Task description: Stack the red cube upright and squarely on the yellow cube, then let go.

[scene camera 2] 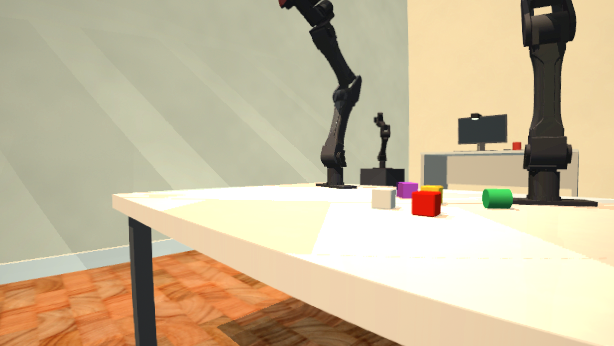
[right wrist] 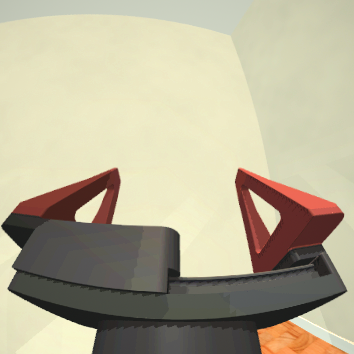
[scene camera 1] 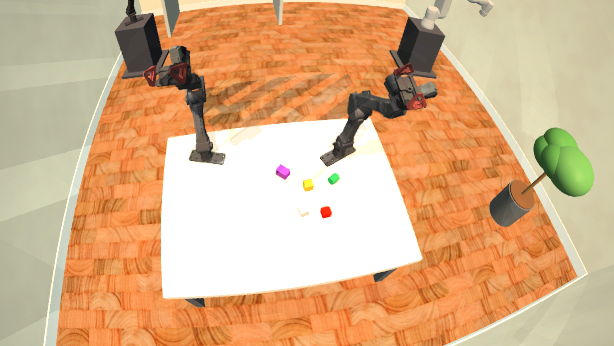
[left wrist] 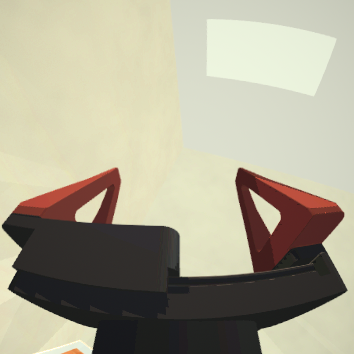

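The red cube sits flat on the white table. The yellow cube sits on the table apart from it, farther back in scene camera 1; the red cube partly hides it in scene camera 2. My left gripper is open and empty, raised beyond the table's back right corner. My right gripper is open and empty, raised beyond the table's back left. Both are far from the cubes, and neither wrist view shows a cube.
A white cube lies left of the red cube. A green cylinder lies on its side right of the yellow cube. A purple block lies back left of it. A potted plant stands right of the table.
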